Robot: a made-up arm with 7 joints. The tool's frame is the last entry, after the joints. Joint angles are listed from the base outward. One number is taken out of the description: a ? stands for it. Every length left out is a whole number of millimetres.
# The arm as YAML. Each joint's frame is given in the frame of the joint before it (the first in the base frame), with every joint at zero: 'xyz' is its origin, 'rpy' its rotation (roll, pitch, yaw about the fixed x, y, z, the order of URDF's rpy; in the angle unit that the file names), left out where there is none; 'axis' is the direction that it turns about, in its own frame. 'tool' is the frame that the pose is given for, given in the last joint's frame.
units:
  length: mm
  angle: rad
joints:
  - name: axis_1
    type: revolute
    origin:
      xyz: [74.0, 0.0, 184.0]
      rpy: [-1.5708, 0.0, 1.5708]
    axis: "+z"
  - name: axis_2
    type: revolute
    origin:
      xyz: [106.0, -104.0, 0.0]
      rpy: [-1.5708, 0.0, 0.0]
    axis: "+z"
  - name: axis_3
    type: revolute
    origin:
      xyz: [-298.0, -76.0, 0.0]
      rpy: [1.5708, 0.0, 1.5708]
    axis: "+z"
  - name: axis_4
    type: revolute
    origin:
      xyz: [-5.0, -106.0, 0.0]
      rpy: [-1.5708, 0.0, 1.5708]
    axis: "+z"
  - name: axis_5
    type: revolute
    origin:
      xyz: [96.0, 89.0, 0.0]
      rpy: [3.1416, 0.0, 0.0]
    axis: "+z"
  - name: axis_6
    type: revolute
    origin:
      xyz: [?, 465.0, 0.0]
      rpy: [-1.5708, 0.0, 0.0]
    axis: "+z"
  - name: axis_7
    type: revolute
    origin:
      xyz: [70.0, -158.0, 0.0]
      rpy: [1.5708, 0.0, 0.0]
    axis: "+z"
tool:
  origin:
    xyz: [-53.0, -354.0, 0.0]
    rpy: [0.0, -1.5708, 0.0]
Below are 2 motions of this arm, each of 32 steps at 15 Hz.
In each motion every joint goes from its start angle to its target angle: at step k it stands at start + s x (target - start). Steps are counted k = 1, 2, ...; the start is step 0. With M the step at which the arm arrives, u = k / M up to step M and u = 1 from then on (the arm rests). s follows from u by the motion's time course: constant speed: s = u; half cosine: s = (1 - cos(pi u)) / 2; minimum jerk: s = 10 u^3 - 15 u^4 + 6 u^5.
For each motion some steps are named. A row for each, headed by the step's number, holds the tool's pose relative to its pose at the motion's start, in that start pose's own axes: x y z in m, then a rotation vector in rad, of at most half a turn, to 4 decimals.
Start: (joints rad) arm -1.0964 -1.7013 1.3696 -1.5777 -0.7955 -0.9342 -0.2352
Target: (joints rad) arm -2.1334 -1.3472 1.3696 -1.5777 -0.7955 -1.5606 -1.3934
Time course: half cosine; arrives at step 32
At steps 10, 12, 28, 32:
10: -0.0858 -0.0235 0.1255 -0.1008 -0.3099 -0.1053
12: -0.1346 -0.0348 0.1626 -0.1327 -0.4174 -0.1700
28: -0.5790 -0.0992 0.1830 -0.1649 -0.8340 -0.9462
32: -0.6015 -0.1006 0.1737 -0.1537 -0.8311 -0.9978

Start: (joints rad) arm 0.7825 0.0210 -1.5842 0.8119 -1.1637 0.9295 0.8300
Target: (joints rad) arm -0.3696 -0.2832 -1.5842 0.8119 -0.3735 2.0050 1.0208
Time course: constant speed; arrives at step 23
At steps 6, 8, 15, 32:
6: -0.3268 -0.0213 -0.1702 0.1087 0.5913 -0.2401
8: -0.4469 -0.0146 -0.1849 0.1413 0.7857 -0.3322
15: -0.8158 0.0671 -0.0772 0.2470 1.4529 -0.6821
32: -0.9943 0.2173 0.2294 0.3714 2.1934 -1.0824

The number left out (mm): 110.0
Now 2 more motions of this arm.
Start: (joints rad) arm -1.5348 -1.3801 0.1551 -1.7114 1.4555 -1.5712 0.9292
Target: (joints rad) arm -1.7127 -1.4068 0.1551 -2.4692 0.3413 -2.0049 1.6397
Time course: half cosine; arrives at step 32
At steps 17, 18, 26, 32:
17: -0.0521 0.0446 -0.1037 0.3997 0.1026 0.2057
18: -0.0589 0.0536 -0.1133 0.4377 0.1156 0.2219
26: -0.1155 0.1323 -0.1734 0.6962 0.2143 0.3180
32: -0.1340 0.1587 -0.1877 0.7672 0.2441 0.3403

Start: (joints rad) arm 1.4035 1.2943 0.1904 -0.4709 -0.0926 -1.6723 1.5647
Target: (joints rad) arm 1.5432 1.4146 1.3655 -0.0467 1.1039 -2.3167 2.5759
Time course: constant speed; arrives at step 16
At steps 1, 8, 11, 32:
1: 0.0132 -0.0112 -0.0018 0.0249 -0.0437 -0.0154
8: 0.1155 -0.1329 0.0702 0.0796 -0.2993 -0.0179
11: 0.1452 -0.1961 0.1472 0.0502 -0.3542 0.0166
32: 0.1513 -0.2871 0.3191 -0.0389 -0.3470 0.0664

